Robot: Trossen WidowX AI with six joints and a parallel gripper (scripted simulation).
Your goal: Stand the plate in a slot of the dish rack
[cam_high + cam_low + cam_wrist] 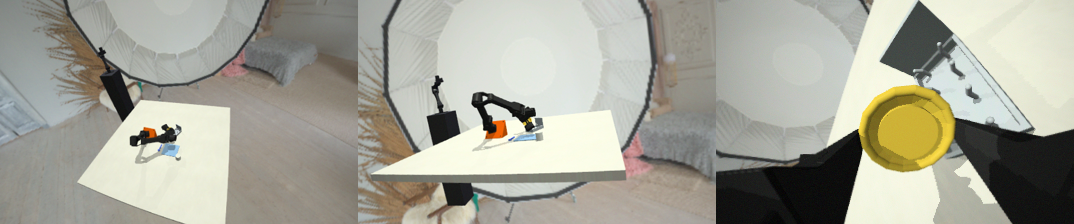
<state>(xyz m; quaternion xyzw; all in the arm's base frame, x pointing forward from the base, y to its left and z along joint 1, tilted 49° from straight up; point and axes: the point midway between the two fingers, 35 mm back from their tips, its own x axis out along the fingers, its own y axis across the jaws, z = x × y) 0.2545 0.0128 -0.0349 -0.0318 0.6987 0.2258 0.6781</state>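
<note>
My gripper tip is now 40 mm short of the grey dish rack, 20 mm to the right of it and 50 mm above it. The rest, counted from my gripper tip: yellow plate: 10 mm to the right; then light blue mat: 40 mm ahead, 190 mm to the right, 70 mm below; then white cup: 130 mm ahead, 280 mm to the right, 50 mm below.
</note>
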